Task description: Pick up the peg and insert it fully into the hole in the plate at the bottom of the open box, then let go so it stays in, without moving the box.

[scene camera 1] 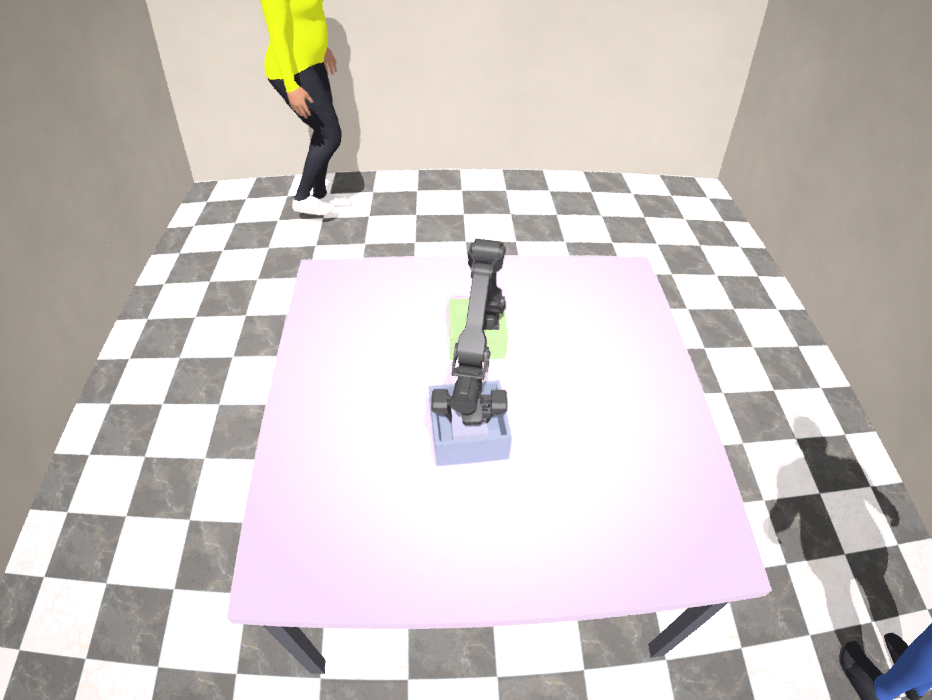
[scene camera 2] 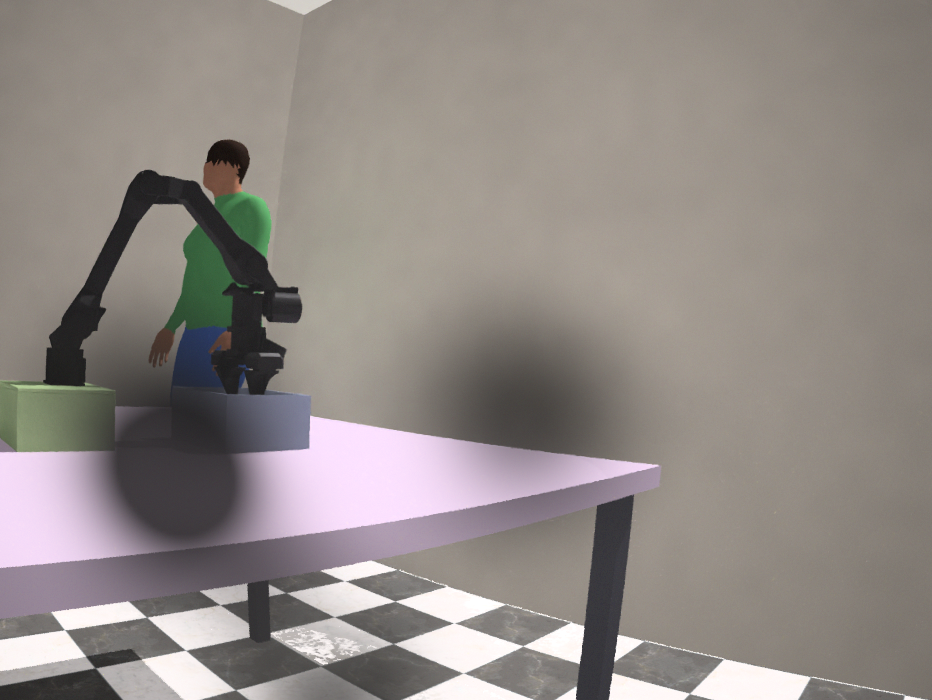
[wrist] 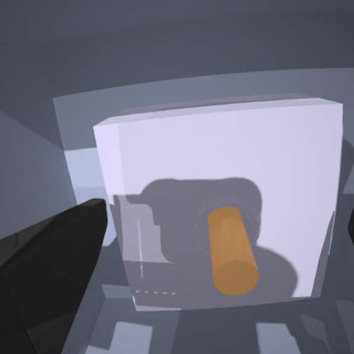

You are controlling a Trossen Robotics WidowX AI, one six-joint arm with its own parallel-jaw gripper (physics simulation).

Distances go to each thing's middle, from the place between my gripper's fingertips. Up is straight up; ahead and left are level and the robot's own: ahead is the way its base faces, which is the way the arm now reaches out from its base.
Labels:
Now: the blue-grey box (scene camera 2: 207, 417) 10 mm behind my hand and 20 mm below it. Also, from my hand: orange peg (wrist: 234, 270) (10 mm behind, 20 mm below); then pale plate (wrist: 275, 157) (10 mm behind, 30 mm below).

